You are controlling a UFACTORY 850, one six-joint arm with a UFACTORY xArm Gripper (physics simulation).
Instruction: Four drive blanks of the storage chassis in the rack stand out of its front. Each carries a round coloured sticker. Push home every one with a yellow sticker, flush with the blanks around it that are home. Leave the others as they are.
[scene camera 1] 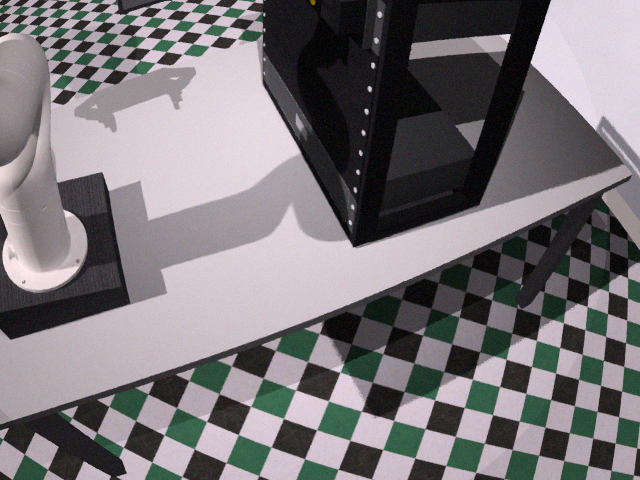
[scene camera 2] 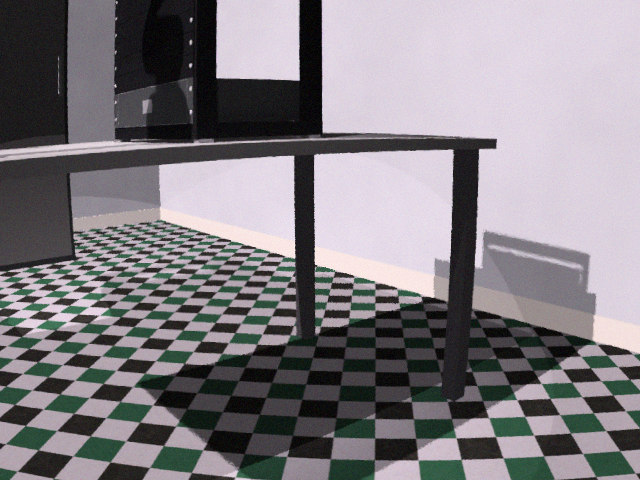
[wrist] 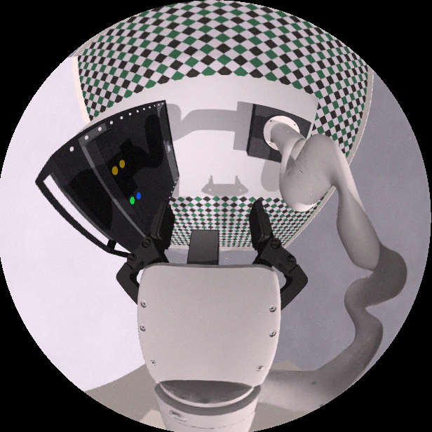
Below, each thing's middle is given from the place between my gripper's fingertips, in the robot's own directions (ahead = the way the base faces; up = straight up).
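There is the black rack (scene camera 1: 374,138), and my gripper is 310 mm above it. My gripper is also 390 mm short of the rack and, as I see it, 80 mm to the right of it.
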